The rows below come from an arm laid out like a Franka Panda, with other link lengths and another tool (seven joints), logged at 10 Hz.
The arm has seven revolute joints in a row. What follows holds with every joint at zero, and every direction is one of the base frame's.
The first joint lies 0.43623 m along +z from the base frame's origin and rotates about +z.
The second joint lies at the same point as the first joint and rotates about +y.
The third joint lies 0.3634 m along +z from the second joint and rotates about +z.
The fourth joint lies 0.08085 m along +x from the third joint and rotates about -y.
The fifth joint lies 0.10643 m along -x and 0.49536 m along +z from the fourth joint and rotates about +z.
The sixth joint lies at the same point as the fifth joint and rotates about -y.
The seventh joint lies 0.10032 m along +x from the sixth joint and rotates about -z.
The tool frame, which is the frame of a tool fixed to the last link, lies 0.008 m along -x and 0.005 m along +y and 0.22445 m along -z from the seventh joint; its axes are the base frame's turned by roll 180, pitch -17.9 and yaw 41.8 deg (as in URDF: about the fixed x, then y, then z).
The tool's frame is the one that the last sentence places.
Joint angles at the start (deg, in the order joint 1, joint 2, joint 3, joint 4, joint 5, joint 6, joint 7):
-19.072 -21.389 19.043 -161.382 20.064 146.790 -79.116
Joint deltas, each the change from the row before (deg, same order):
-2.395 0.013 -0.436 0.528 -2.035 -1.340 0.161
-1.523 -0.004 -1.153 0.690 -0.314 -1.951 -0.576
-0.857 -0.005 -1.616 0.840 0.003 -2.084 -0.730
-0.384 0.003 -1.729 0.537 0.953 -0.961 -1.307
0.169 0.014 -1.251 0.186 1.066 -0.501 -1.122
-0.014 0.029 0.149 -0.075 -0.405 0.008 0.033
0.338 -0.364 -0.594 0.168 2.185 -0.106 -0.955
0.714 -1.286 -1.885 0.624 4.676 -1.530 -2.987
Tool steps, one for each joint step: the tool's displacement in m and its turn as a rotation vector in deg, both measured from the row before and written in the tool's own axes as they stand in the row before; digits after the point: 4 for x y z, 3 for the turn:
-0.0183 -0.0062 -0.0100 0.655 -0.646 1.438
-0.0140 -0.0056 -0.0092 0.238 0.709 1.816
-0.0112 -0.0038 -0.0098 0.042 1.096 1.584
-0.0095 -0.0016 -0.0086 -0.893 1.190 1.112
-0.0038 -0.0011 -0.0035 -0.647 1.074 0.488
0.0002 -0.0008 0.0011 0.380 -0.213 -0.279
0.0022 0.0036 -0.0039 -1.514 1.134 0.396
0.0055 0.0072 -0.0136 -3.019 3.018 0.247

